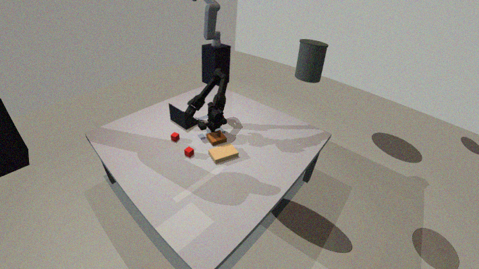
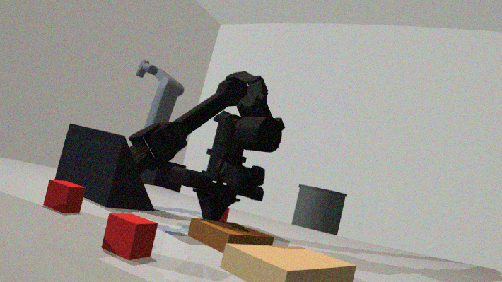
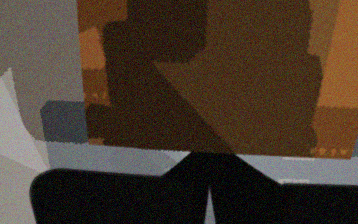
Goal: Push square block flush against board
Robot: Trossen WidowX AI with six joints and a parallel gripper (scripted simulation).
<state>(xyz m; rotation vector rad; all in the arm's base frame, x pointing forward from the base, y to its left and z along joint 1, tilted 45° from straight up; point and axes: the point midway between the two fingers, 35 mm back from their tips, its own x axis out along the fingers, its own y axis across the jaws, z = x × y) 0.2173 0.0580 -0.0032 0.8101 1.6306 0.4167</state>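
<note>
Right now the square block is 60 mm ahead of my gripper tip, 20 mm to the right of it and 10 mm above it. Also, from my gripper tip: board: 200 mm ahead, 90 mm to the right, 10 mm above.
</note>
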